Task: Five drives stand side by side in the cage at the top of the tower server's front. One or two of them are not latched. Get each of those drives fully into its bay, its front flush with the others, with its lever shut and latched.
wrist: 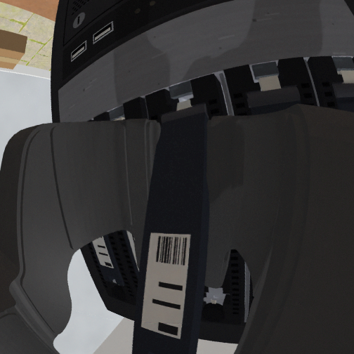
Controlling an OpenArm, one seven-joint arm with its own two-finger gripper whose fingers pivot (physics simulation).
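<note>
The tower server fills the upper view, with the row of drives below its grey band. The third drive's dark lever, with a barcode label, stands swung out toward the camera, and its lower end runs out of the frame. My gripper is shut on this lever, one finger on each side. A pale catch shows in the bay behind it, right of the lever. The tops of the fourth drive and fifth drive show at right. The fingers hide most of the drive fronts; part of a labelled drive shows at lower left.
The server's USB ports and a round lock are at the upper left. A pale surface lies left of the server. A brown box-like object stands at the far left edge.
</note>
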